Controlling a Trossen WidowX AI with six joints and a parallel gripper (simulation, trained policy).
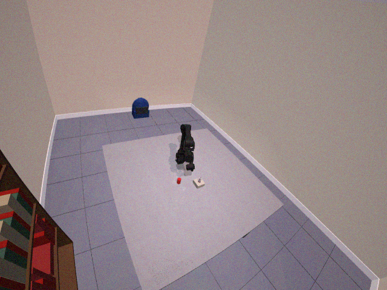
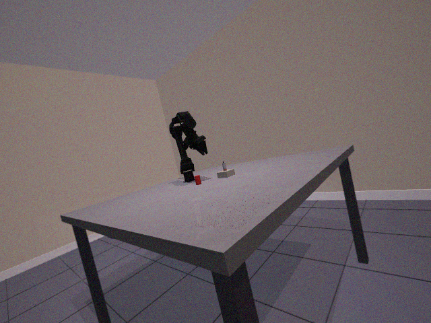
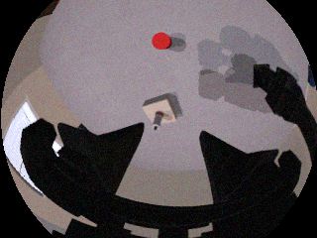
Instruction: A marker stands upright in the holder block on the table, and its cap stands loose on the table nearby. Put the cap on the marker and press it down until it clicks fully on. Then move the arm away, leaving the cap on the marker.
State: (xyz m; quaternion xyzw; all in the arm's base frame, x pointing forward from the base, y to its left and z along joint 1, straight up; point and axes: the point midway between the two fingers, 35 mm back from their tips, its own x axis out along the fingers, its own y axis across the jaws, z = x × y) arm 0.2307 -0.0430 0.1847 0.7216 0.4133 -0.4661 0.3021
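Right now my gripper tip is 10 mm past the red cap, 100 mm to the left of it and 130 mm above it. Round my gripper tip: pale holder block 70 mm ahead, 60 mm to the left, 140 mm below.
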